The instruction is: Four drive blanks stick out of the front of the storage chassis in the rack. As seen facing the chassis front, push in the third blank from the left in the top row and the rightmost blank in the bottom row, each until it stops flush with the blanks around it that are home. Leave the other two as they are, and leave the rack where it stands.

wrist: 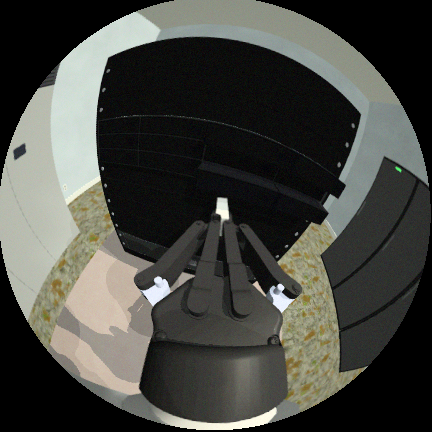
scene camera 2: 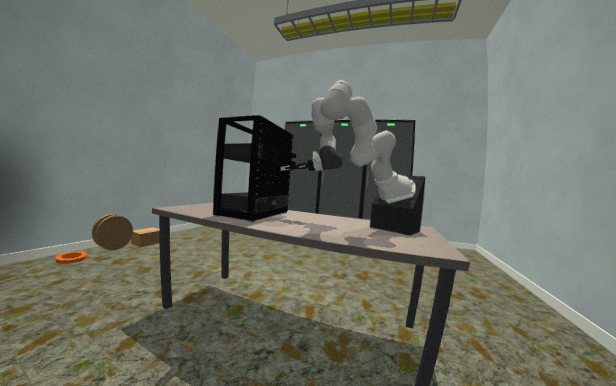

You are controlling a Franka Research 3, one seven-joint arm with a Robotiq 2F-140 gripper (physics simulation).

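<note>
The black rack (scene camera 2: 254, 172) (wrist: 225, 80) stands upright at the left of the table. The storage chassis (wrist: 150, 142) is a dark band across its front in the wrist view. A long dark ledge of blanks (wrist: 260, 186) sticks out from the middle to the right, and another protruding end (wrist: 337, 188) shows above its right end. Small protruding ends (scene camera 2: 293, 156) also show at the rack's front edge in the scene view. Darkness hides most seams between blanks. My gripper (scene camera 2: 284, 168) (wrist: 221, 205) is shut and empty, its pale tips at the rack front, below the ledge. Contact cannot be told.
The table (scene camera 2: 345, 235) (wrist: 95, 295) carries the rack and the black robot base (scene camera 2: 395, 215). Dark cabinets (scene camera 2: 340, 185) (wrist: 375, 260) stand behind the table, at the right in the wrist view. A brown round object (scene camera 2: 112, 232), a box (scene camera 2: 145, 237) and an orange ring (scene camera 2: 61, 259) are on the floor.
</note>
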